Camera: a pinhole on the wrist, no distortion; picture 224 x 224 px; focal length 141.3 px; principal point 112.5 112.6 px. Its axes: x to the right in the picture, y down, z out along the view. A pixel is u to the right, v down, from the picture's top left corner.
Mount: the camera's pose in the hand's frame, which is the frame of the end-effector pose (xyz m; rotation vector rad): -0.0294 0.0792 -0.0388 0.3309 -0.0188 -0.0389
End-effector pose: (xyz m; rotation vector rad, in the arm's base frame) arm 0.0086 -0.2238 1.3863 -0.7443 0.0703 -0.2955
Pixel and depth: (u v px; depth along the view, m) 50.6 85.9 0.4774
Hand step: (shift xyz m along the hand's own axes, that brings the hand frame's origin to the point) -0.2534 -0.1523 0.3808
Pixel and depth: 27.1 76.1 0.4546
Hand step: -0.3193 -0.1679 0.3496
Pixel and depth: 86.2 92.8 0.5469
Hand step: -0.1474 -0.1665 0.4522
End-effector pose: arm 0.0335 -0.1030 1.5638 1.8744 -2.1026 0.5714
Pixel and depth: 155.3 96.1 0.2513
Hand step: 0.0394 -0.0332 0.1902
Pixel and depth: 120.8 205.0 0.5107
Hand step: -0.0004 0.2279 0.5531
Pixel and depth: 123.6 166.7 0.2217
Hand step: -0.0145 0.0868 0.1986
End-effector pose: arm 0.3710 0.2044 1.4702 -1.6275 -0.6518 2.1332
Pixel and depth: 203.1 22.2 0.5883
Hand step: 0.3196 -0.4829 0.3997
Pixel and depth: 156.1 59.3 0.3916
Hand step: 0.0764 -0.1924 0.2849
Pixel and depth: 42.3 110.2 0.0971
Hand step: -0.0801 0.0481 0.0519
